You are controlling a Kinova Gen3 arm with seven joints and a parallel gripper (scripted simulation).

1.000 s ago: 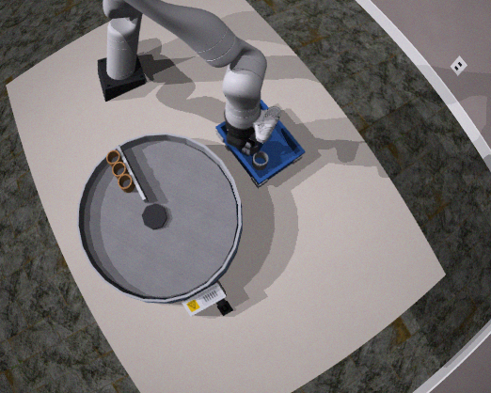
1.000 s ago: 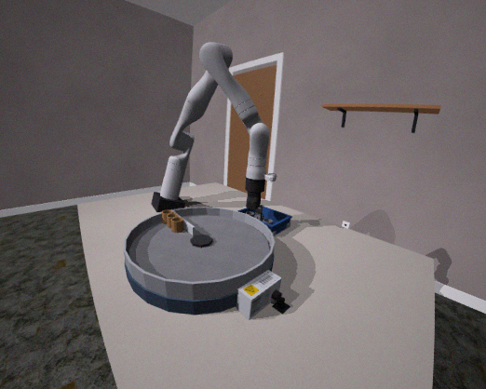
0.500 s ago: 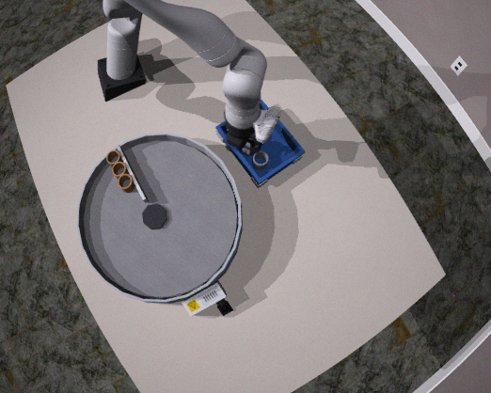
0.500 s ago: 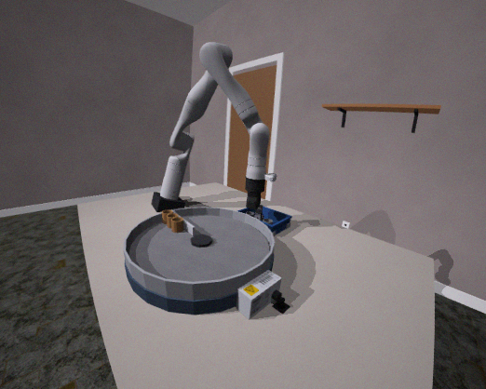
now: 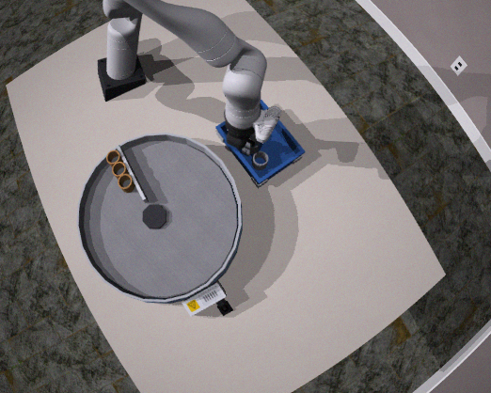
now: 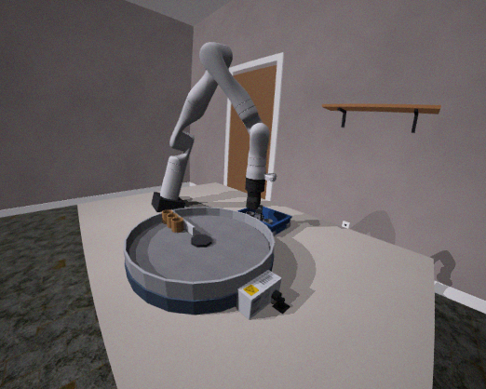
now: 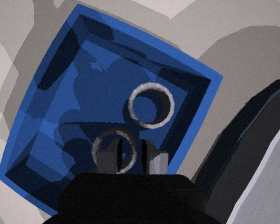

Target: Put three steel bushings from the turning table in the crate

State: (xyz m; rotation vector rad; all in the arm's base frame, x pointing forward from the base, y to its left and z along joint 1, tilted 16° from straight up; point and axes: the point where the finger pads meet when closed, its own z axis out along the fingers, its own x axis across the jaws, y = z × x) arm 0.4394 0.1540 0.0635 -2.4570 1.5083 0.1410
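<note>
Now: the blue crate 30 mm to the left of my hand and 20 mm below it. The rest, counted from my hand: turning table: 20 mm ahead, 300 mm to the right, 10 mm above.
</note>
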